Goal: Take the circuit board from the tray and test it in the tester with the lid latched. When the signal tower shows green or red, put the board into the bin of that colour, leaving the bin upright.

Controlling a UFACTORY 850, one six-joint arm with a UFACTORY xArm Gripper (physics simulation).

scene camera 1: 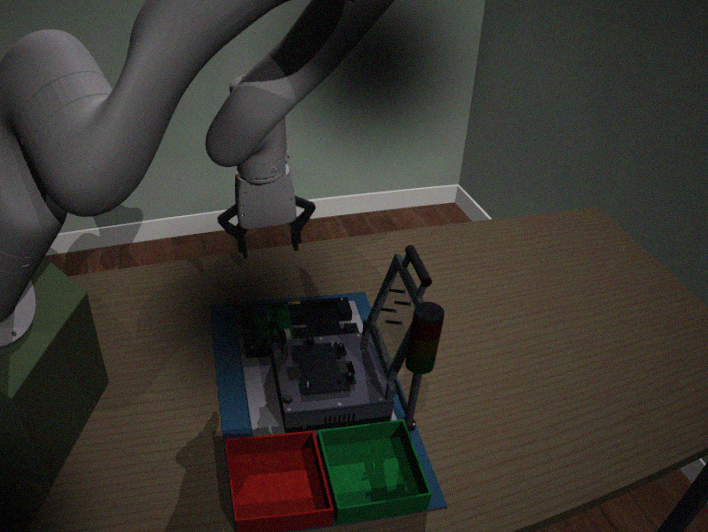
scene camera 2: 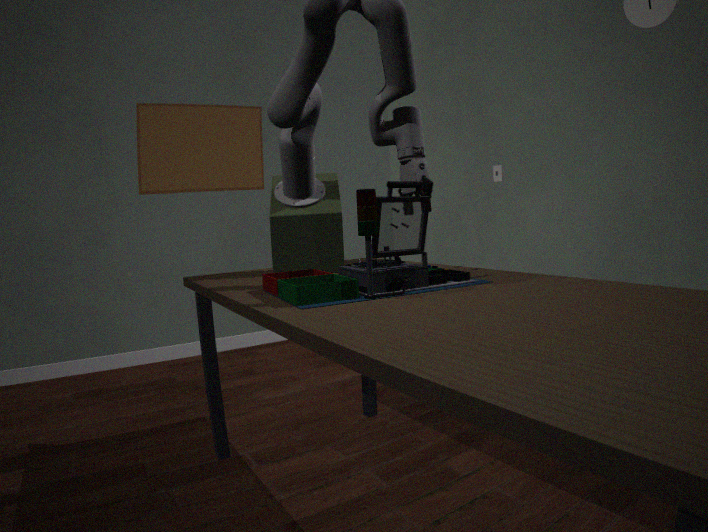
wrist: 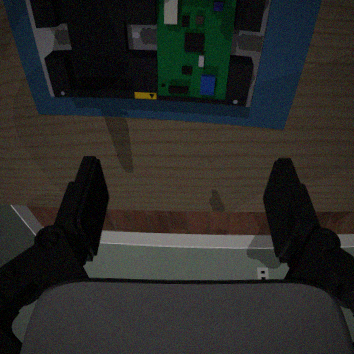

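Observation:
The green circuit board lies in one side of the black tray, at the left in scene camera 1 and the right in the wrist view. My gripper is open and empty, above and behind the tray. The grey tester has a dark nest with no board on it. Its lid stands raised. The signal tower shows no lit lamp. The red bin and green bin stand upright.
A blue mat lies under the tray, tester and bins on the wooden table. The raised lid and the tower's pole stand at the tester's right side in scene camera 1. The arm's green pedestal is at the left.

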